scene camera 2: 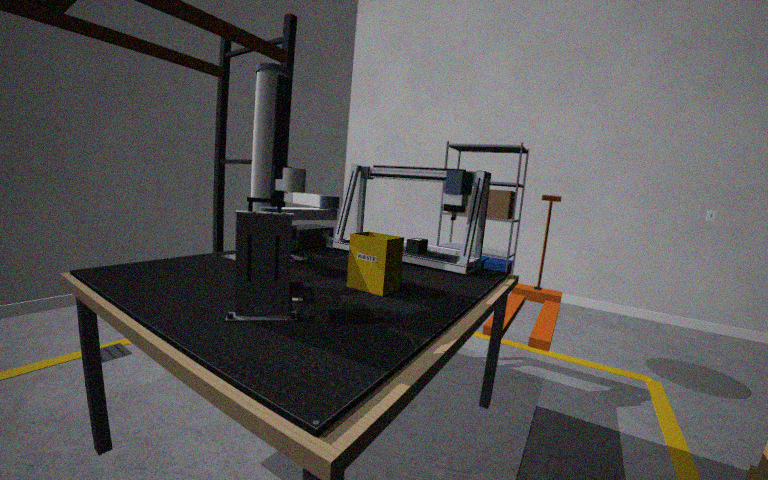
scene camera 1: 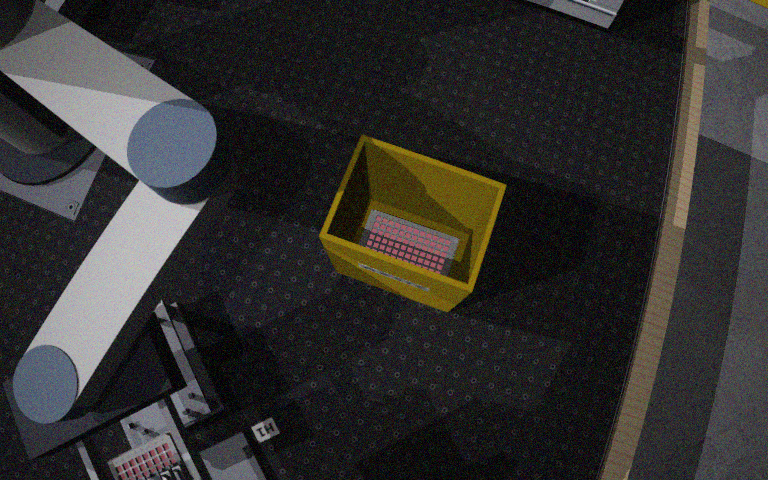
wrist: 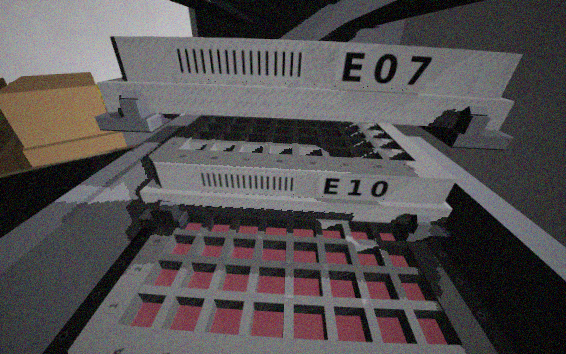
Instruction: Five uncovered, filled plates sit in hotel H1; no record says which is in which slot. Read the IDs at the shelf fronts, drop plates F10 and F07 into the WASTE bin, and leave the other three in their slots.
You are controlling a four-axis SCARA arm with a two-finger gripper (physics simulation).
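Frame: origin at the arm's base, x ahead, y left, z up, level; metres.
Seen in the pictures: gripper, fingertip midpoint: (wrist: 291, 150); arm's base at its link origin: (scene camera 1: 52, 118).
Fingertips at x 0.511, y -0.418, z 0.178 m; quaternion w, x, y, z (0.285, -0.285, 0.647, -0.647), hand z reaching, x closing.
Pixels of each thing's middle, then the offset from my fingertips to it. "spot": a spot on its surface instead.
- Grey plate E07 at the middle of its body: (wrist: 298, 61) 0.010 m ahead, 0.010 m right, 0.038 m up
- plate E10 at the middle of its body: (wrist: 294, 122) 0.010 m ahead, 0.010 m right, 0.009 m up
- Hotel H1 at the middle of its body: (wrist: 294, 124) (scene camera 2: 264, 255) 0.039 m ahead, 0.038 m right, 0.005 m down
- yellow WASTE bin at the middle of its body: (scene camera 1: 410, 234) (scene camera 2: 375, 262) 0.135 m ahead, 0.392 m left, 0.065 m down
- small dark box at a spot on its surface: (scene camera 2: 416, 245) spot: 0.043 m ahead, 0.933 m left, 0.070 m down
- H1 tag at the middle of its body: (scene camera 1: 265, 430) 0.036 m ahead, 0.100 m left, 0.165 m down
Grey plate E07 (wrist: 310, 65) sits in an upper slot and plate E10 (wrist: 310, 190) in the slot below, IDs facing the wrist camera. My gripper is shut on a pink-filled plate (wrist: 287, 300), which reaches from the bottom of the wrist view to under E10; its ID and the fingers are hidden. A pink-welled plate (scene camera 1: 144, 461) also shows at the lower left of scene camera 1. Hotel H1 (scene camera 2: 263, 266) shows its dark slotted panel to scene camera 2. Another pink-filled plate (scene camera 1: 413, 243) lies in the yellow WASTE bin (scene camera 1: 458, 189) (scene camera 2: 362, 277).
The white forearm (scene camera 1: 113, 266) reaches to the lower left, and the robot's column (scene camera 2: 266, 135) stands behind the hotel. A gantry frame (scene camera 2: 407, 172) and a small dark box (scene camera 2: 416, 245) are beyond the bin. The wooden table edge (scene camera 1: 645, 339) runs at right. The H1 tag (scene camera 1: 265, 430) lies near the hotel.
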